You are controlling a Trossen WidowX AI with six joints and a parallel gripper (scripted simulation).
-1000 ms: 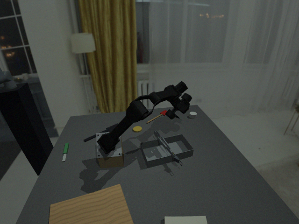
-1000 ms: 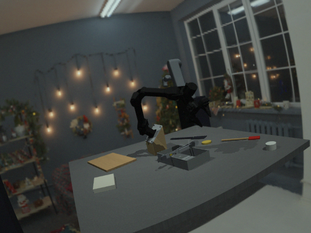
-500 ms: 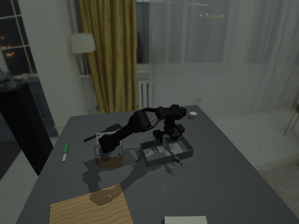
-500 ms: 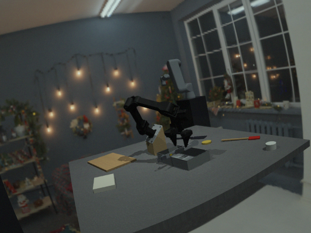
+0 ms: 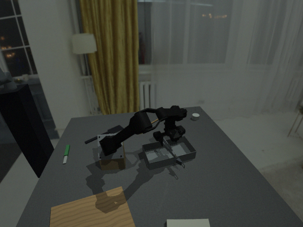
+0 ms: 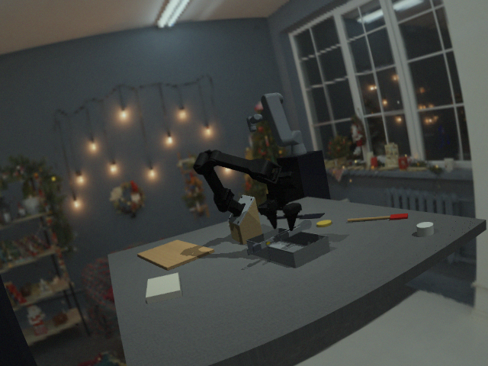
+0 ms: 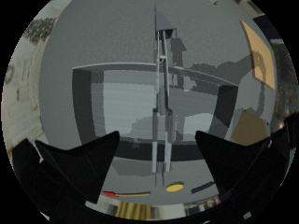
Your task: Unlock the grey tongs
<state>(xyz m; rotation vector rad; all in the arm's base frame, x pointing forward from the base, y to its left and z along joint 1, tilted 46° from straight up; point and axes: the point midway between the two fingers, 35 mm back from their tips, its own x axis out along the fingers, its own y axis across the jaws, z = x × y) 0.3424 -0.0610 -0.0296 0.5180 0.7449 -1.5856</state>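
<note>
The roasting tin lies 70 mm below my gripper tip. Round my gripper tip: dark knife: 370 mm behind, 360 mm to the left, 90 mm below; red-headed spatula: 120 mm ahead, 460 mm to the left, 90 mm below; white block: 100 mm behind, 480 mm to the right, 80 mm below.
</note>
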